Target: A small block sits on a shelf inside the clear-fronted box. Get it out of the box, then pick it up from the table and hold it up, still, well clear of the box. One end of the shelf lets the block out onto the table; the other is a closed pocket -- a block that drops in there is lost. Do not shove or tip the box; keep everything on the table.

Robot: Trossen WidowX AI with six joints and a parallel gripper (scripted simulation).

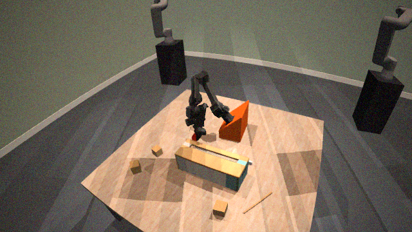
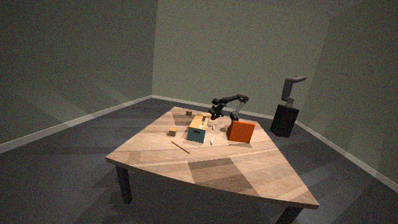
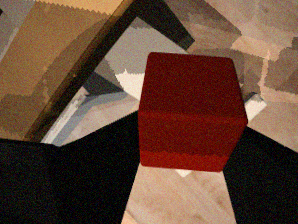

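The red block lies 10 mm to the right of my gripper tip and 10 mm above it. The rest, counted from my gripper tip: thin stick (280 mm ahead, 440 mm to the left, 100 mm below); then long box (100 mm ahead, 150 mm to the left, 40 mm below).
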